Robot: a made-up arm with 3 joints. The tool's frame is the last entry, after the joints.
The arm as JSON. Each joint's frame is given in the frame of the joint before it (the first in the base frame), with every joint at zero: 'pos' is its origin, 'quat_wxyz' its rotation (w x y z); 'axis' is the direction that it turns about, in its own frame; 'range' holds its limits. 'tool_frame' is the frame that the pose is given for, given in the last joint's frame.
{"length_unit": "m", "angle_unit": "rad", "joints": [
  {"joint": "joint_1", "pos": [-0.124, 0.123, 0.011], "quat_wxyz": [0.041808, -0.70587, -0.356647, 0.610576], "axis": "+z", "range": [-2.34, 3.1]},
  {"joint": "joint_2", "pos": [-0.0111, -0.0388, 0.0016], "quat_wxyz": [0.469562, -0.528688, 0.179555, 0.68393], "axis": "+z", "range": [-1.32, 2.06]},
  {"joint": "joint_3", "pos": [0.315, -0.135, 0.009], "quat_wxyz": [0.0, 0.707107, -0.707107, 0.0], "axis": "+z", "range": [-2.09, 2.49]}
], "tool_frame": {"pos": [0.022, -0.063, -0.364], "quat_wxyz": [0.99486, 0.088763, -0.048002, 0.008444]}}
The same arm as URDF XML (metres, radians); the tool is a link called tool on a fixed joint. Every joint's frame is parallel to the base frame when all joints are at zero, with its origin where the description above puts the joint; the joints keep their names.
<robot name="arm">
  <link name="base_link"/>
  <link name="link1"/>
  <link name="link2"/>
  <link name="link3"/>
  <link name="tool"/>
  <joint name="joint_1" type="revolute">
    <parent link="base_link"/>
    <child link="link1"/>
    <origin xyz="-0.124 0.123 0.011" rpy="0 0 0"/>
    <axis xyz="-0.891795 -0.376498 -0.250899"/>
    <limit lower="-2.34" upper="3.1"/>
  </joint>
  <joint name="joint_2" type="revolute">
    <parent link="link1"/>
    <child link="link2"/>
    <origin xyz="-0.019 0.022 0.028" rpy="0 0 0"/>
    <axis xyz="0 -1 0"/>
    <limit lower="-1.32" upper="2.06"/>
  </joint>
  <joint name="joint_3" type="revolute">
    <parent link="link2"/>
    <child link="link3"/>
    <origin xyz="0.315 -0.009 -0.135" rpy="0 0 0"/>
    <axis xyz="0 1 0"/>
    <limit lower="-2.09" upper="2.49"/>
  </joint>
  <joint name="tool_joint" type="fixed">
    <parent link="link3"/>
    <child link="tool"/>
    <origin xyz="0.063 -0.364 -0.022" rpy="0.2631 1.4733 1.6559"/>
  </joint>
</robot>

